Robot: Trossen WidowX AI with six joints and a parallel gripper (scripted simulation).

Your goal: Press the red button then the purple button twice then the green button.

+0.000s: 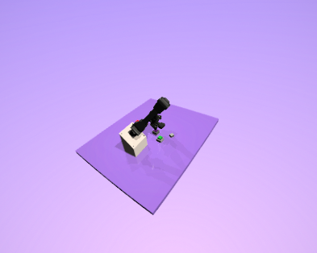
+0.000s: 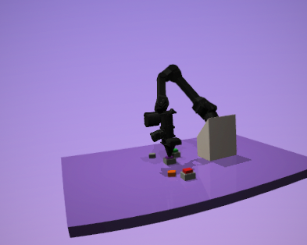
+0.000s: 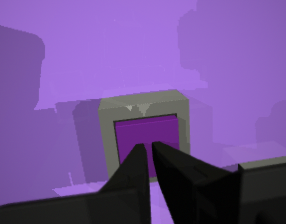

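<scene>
Now: the purple button 1 cm below my gripper tip. Also, from my gripper tip: green button: 6 cm behind, 9 cm to the right; small grey block: 4 cm ahead, 15 cm to the right, 2 cm below; orange block: 5 cm ahead, 17 cm to the left, 2 cm below.
</scene>
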